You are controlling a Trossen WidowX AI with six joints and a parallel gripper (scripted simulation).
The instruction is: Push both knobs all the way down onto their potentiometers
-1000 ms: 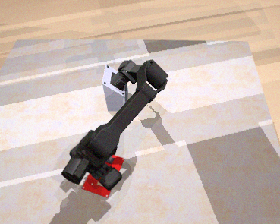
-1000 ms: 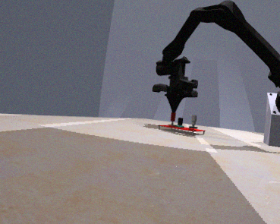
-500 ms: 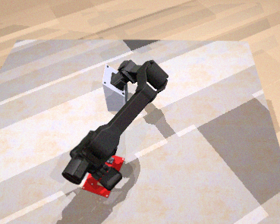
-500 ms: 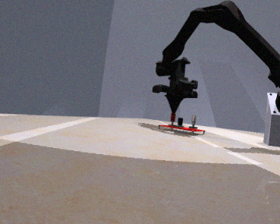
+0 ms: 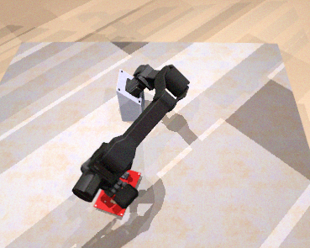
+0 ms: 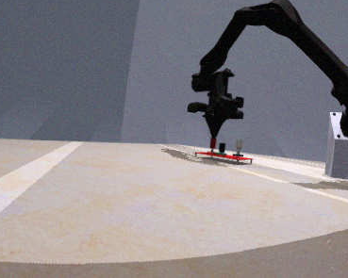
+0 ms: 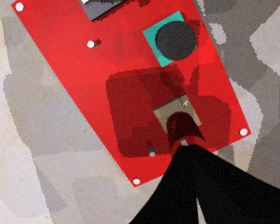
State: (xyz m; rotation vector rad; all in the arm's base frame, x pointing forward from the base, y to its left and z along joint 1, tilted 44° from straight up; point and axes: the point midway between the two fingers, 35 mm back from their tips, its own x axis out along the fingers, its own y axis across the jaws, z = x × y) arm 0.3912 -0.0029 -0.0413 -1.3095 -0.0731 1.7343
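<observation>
My gripper tip is now 10 mm above the red knob. The rest, counted from my gripper tip: grey knob (90 mm behind, 20 mm to the left, 10 mm below).
</observation>
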